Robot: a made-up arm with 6 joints.
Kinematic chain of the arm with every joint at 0, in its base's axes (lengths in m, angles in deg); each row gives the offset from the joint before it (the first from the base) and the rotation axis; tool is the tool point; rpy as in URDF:
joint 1: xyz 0 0 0.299 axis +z
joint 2: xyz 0 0 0 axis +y
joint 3: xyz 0.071 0 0.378 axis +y
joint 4: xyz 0.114 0 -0.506 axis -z
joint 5: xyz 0 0 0 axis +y
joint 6: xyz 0.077 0 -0.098 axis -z
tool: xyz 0 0 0 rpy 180 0 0
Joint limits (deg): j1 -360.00..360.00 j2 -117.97..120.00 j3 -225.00..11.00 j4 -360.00..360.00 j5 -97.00..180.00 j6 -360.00..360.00
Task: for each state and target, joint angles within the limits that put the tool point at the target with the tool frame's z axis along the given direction. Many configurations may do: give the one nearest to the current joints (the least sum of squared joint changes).
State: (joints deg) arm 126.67 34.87 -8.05 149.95 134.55 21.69
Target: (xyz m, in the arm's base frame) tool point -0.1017 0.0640 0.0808 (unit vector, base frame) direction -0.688 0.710 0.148
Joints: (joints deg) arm 99.08 27.83 10.88 133.56 128.46 21.69
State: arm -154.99 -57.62 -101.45 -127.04 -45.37 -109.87
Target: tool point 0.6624 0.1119 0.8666 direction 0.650 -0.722 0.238
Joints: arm -160.44 -67.58 -139.03 -75.93 -67.74 -109.87
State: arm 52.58 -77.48 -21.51 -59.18 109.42 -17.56
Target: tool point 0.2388 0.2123 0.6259 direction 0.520 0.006 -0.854
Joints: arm 46.38 -59.67 -32.42 -23.25 70.62 -17.56
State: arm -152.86 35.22 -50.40 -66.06 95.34 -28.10
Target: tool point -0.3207 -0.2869 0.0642 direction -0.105 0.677 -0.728
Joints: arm -135.12 16.15 -31.91 -43.38 53.76 -28.10
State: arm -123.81 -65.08 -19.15 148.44 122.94 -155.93
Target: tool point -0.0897 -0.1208 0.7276 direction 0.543 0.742 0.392
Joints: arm -126.33 -62.35 -23.94 180.38 160.62 -155.93
